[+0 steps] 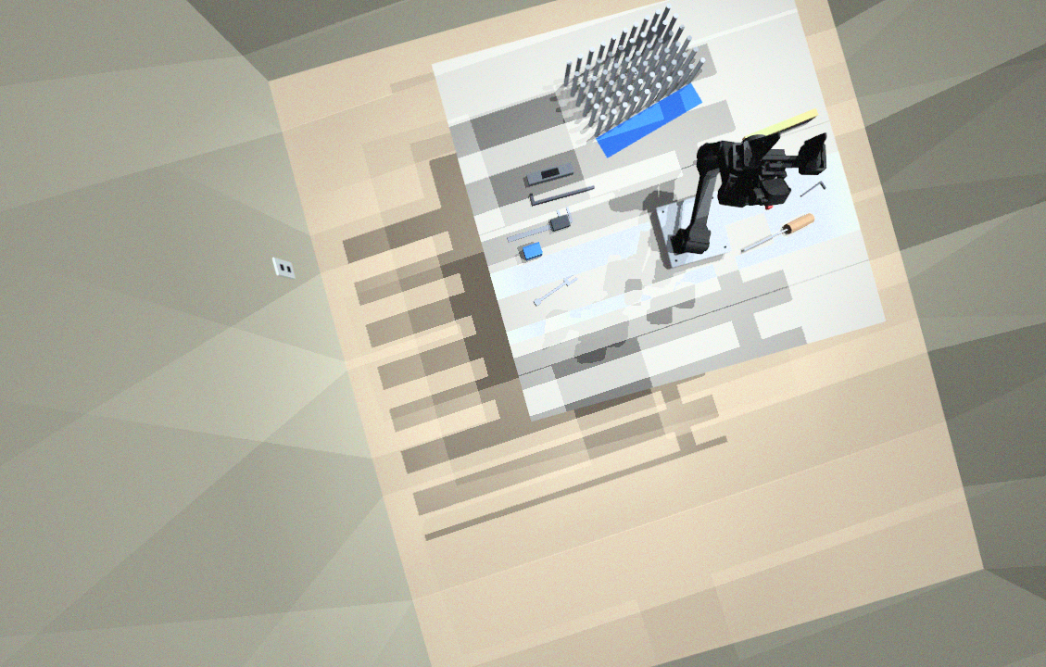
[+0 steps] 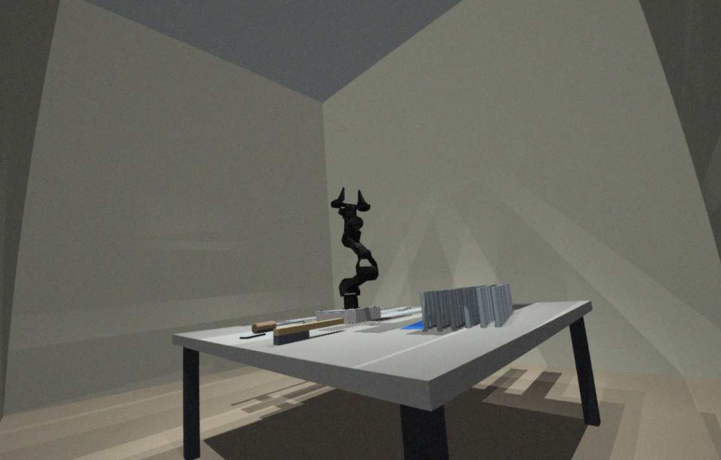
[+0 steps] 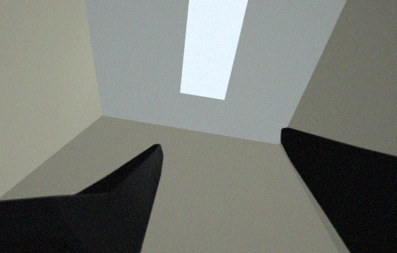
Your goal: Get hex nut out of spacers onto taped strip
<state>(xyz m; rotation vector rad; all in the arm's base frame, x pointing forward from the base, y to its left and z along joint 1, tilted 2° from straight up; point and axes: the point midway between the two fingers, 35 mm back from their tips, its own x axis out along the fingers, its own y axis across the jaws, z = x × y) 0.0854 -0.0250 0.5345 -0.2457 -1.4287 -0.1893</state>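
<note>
Now: gripper tip 120 mm past the wooden-handled pick, 320 mm to the left of it and 610 mm above it. Also, from my gripper tip: grey bar: 280 mm ahead, 370 mm to the left, 610 mm below; then blue taped strip: 380 mm ahead, 20 mm to the right, 620 mm below; then blue block: 40 mm ahead, 500 mm to the left, 600 mm below.
</note>
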